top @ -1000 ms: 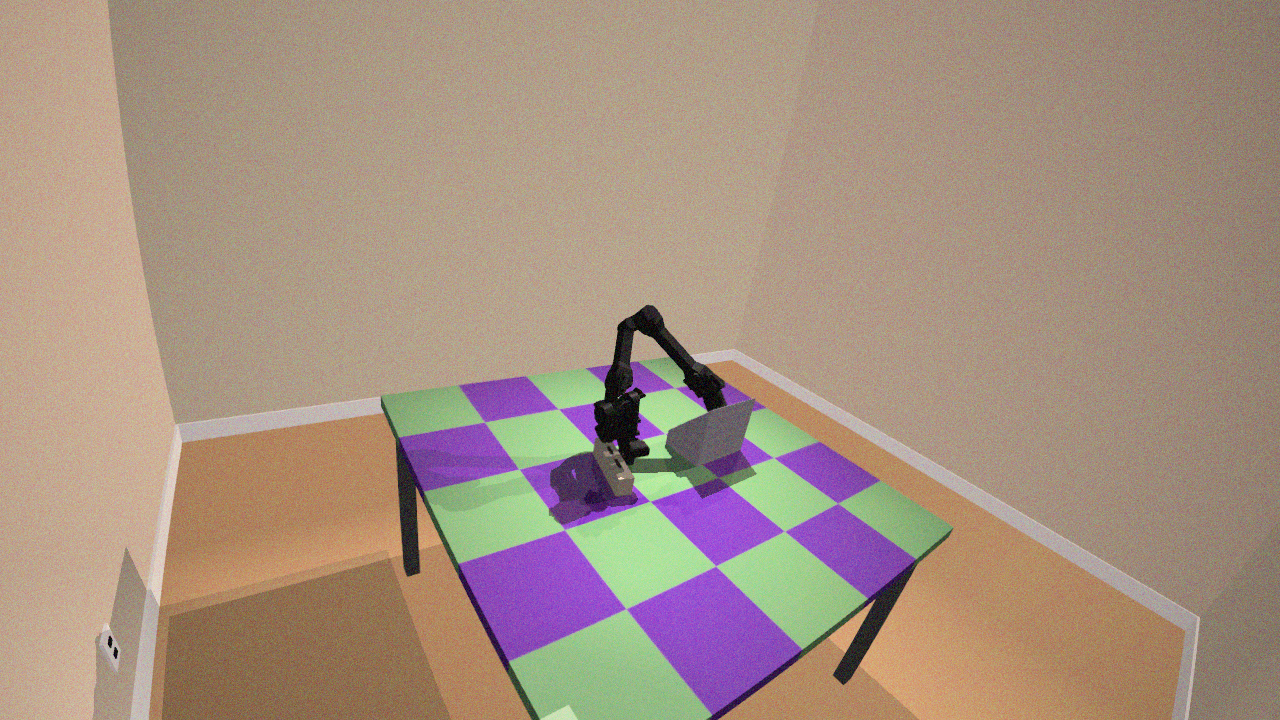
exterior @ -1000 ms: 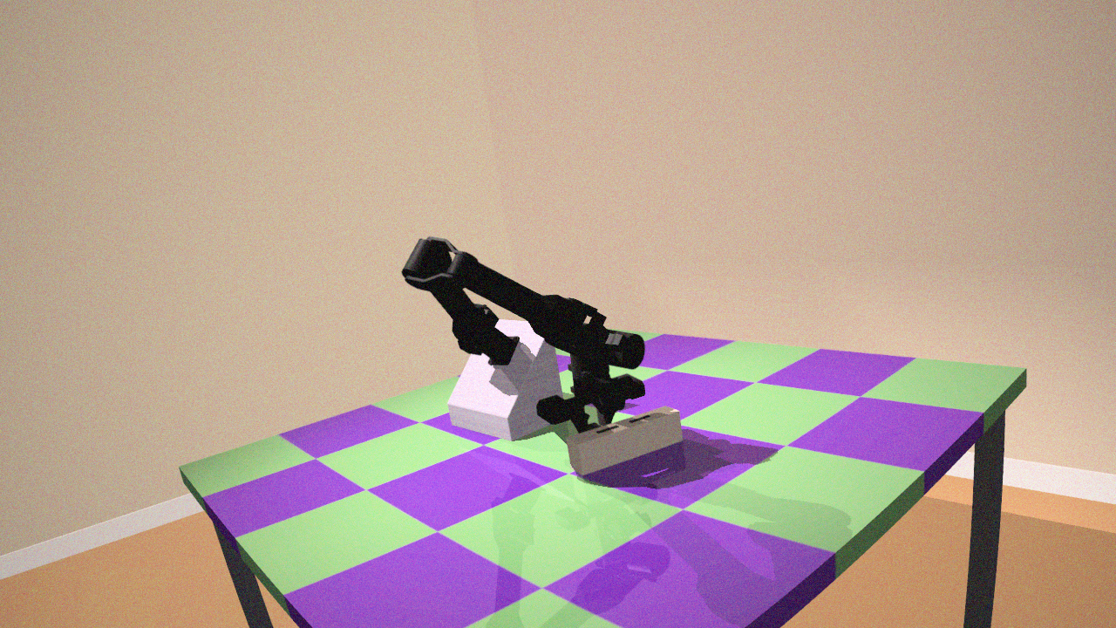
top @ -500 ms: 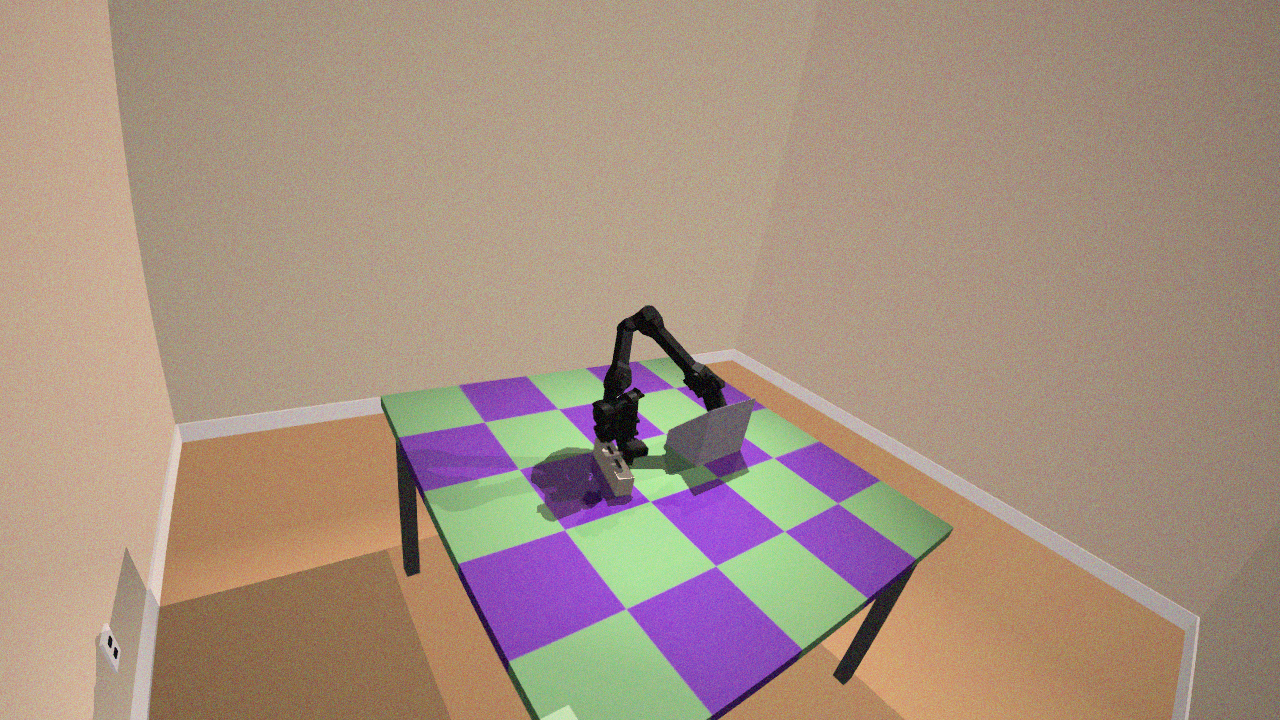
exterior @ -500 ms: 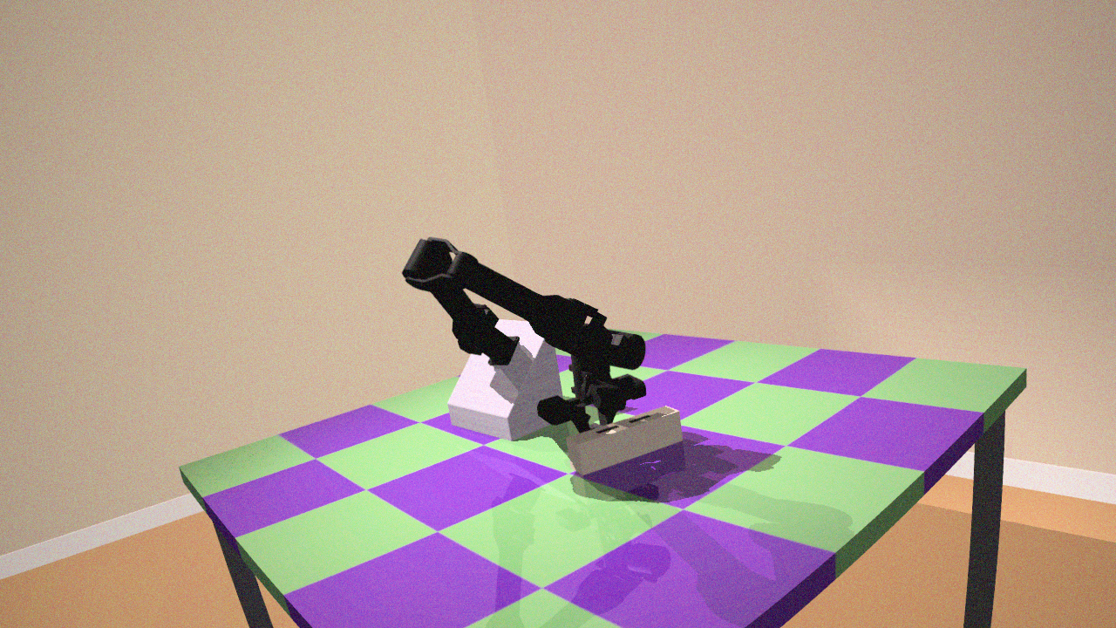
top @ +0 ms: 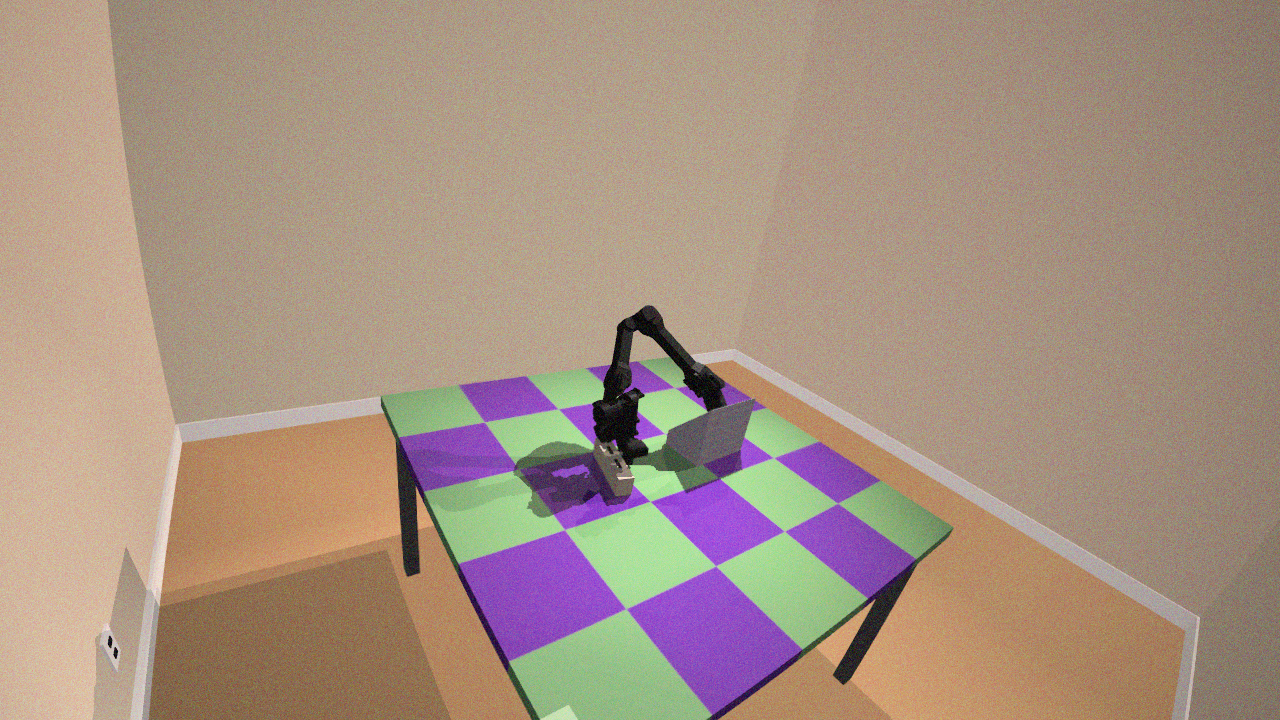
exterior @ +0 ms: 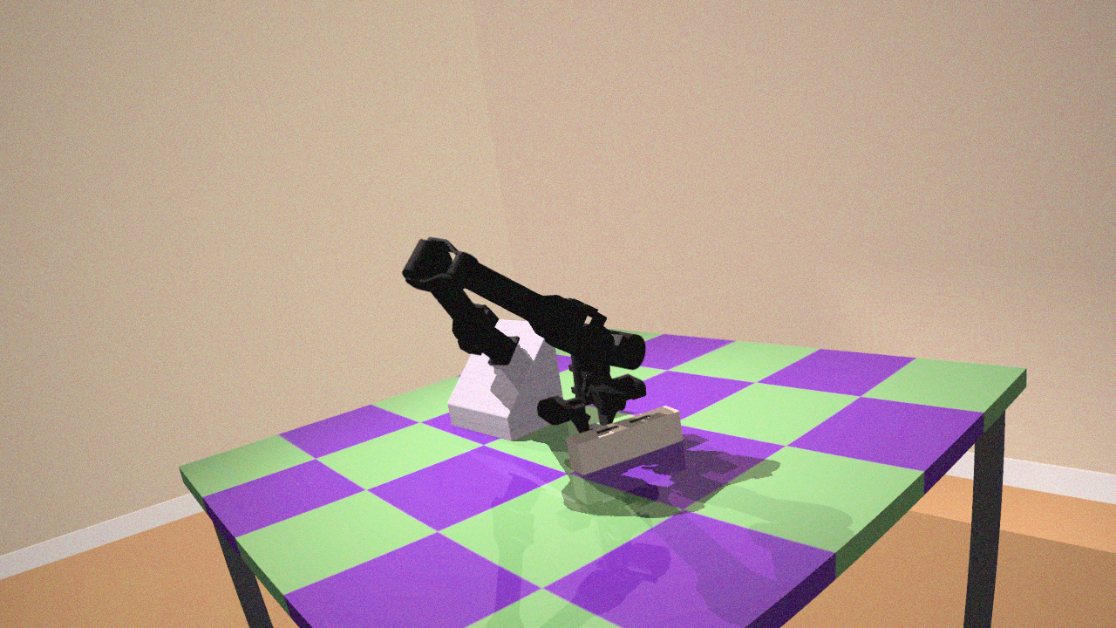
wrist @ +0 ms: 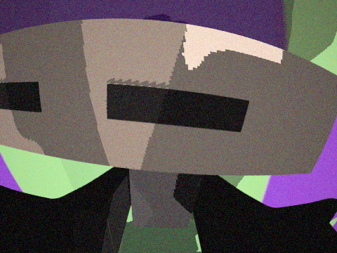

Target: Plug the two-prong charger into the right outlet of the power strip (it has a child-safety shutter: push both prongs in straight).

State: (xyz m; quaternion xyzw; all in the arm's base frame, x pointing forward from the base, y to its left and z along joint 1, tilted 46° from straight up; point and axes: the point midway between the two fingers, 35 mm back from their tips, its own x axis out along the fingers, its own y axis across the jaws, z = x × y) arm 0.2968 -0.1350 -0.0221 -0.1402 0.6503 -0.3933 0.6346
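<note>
My gripper tip is now 2 cm short of the black two-prong charger, 1 cm to the left of it and 1 cm below it.
</note>
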